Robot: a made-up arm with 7 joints.
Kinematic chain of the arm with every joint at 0, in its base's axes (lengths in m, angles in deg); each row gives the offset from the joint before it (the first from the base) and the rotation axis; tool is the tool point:
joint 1: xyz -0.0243 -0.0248 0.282 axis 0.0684 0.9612 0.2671
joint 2: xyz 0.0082 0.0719 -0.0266 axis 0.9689 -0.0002 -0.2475
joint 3: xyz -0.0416 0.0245 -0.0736 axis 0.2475 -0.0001 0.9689
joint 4: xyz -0.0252 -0.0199 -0.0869 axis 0.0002 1 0
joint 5: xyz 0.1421 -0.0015 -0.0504 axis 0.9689 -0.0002 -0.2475
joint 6: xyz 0.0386 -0.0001 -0.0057 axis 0.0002 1 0
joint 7: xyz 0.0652 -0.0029 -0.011 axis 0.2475 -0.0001 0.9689
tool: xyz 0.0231 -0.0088 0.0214
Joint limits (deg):
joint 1: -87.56..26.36
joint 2: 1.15..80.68
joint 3: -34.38..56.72
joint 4: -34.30..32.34
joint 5: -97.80..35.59
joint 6: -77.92..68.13
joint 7: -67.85..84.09
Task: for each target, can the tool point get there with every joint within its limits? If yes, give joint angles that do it. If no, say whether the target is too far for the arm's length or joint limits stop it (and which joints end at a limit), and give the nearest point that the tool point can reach.
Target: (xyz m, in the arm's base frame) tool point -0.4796 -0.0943 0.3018
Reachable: no: joint limits stop it (at a limit: joint 1, joint 2, joint 3, joint 4) | nearest point -0.1186 0.0932 0.4139 | short by 0.422 m
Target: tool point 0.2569 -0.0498 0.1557
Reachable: yes | joints -32.01 9.93 -19.29 4.33 -26.01 0.09 -28.27
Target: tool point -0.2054 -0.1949 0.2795
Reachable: no: joint limits stop it (at a limit: joint 1, joint 3, joint 4, joint 5, joint 6) | nearest point -0.0367 -0.0573 0.2004 | short by 0.232 m
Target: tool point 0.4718 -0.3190 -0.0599
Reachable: no: too far | nearest point 0.3065 -0.1449 0.0779 | short by 0.277 m
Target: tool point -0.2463 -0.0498 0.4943
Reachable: no: joint limits stop it (at a limit: joint 1, joint 2, joint 3, joint 4) | nearest point -0.1065 0.0731 0.4566 | short by 0.190 m
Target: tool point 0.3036 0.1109 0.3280
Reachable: yes | joints -63.76 59.37 -11.46 23.84 -3.30 -34.01 -49.10
